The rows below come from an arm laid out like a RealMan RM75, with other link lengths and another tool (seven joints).
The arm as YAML. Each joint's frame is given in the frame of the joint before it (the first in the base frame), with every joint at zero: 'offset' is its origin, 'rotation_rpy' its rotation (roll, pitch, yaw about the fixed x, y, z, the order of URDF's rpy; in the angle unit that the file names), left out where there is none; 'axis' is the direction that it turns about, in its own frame. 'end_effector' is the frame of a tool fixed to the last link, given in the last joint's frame.
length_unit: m
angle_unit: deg
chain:
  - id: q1
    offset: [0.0, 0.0, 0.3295]
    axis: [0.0, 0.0, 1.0]
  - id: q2
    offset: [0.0, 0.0, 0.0]
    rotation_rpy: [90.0, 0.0, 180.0]
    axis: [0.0, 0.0, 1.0]
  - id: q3
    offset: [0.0, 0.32, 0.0]
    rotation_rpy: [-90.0, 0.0, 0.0]
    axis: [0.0, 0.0, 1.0]
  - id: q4
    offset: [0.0, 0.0, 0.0]
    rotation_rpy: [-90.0, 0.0, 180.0]
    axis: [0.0, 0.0, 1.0]
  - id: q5
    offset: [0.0, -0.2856, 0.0]
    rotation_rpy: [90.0, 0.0, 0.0]
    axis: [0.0, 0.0, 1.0]
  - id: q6
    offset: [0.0, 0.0, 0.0]
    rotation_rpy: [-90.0, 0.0, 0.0]
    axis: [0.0, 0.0, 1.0]
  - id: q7
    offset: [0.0, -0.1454, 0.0]
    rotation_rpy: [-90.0, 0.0, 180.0]
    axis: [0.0, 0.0, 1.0]
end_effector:
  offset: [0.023, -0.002, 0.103]
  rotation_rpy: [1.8, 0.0, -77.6]
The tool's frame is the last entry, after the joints.
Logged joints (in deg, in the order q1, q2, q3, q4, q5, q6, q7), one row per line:
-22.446, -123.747, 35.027, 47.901, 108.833, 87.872, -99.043
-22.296, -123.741, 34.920, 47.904, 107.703, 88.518, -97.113
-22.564, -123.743, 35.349, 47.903, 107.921, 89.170, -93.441
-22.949, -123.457, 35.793, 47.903, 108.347, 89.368, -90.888
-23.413, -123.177, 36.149, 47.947, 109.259, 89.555, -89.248
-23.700, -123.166, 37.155, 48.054, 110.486, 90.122, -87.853
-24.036, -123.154, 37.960, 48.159, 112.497, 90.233, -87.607
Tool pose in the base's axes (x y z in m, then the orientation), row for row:
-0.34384, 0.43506, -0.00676, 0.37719, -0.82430, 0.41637, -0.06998
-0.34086, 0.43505, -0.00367, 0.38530, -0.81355, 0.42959, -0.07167
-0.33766, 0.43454, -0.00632, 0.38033, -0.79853, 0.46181, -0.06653
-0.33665, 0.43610, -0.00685, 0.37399, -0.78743, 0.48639, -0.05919
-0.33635, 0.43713, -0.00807, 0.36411, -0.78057, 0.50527, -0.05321
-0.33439, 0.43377, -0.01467, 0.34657, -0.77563, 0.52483, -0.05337
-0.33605, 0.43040, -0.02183, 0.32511, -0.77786, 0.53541, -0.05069
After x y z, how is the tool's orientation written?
As a quaternion, w x y z.
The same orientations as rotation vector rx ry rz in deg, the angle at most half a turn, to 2 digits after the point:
-120.76, 61.00, -10.25
-118.73, 62.70, -10.46
-116.81, 67.56, -9.73
-115.53, 71.37, -8.68
-115.07, 74.48, -7.84
-115.30, 78.02, -7.93
-116.85, 80.43, -7.61

